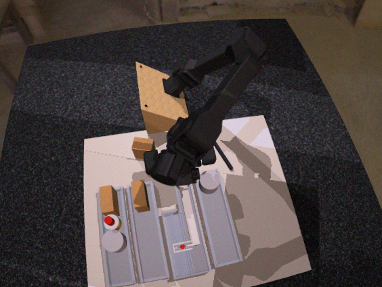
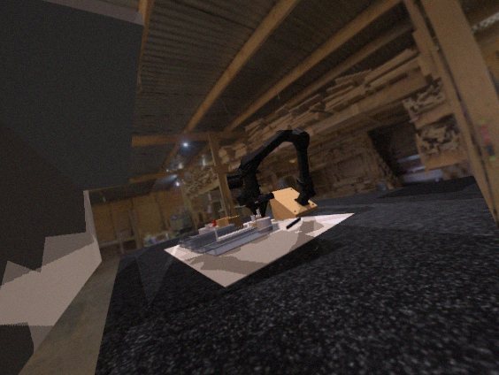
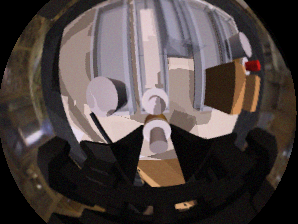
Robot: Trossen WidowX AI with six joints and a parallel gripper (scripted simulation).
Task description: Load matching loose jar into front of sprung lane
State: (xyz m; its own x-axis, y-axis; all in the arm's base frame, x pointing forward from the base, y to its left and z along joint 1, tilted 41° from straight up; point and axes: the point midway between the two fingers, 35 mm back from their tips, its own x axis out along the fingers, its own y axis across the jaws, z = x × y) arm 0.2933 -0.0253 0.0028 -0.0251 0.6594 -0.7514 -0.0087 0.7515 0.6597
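My gripper tip is now 9 cm past the tan cube, 10 cm to the left of it and 1 cm above it. Also, from my gripper tip: black stick (5 cm behind, 14 cm to the left, 4 cm below); sprung lane (19 cm ahead, 2 cm to the right, 3 cm below); red dot (22 cm ahead, 3 cm to the right, 2 cm above).
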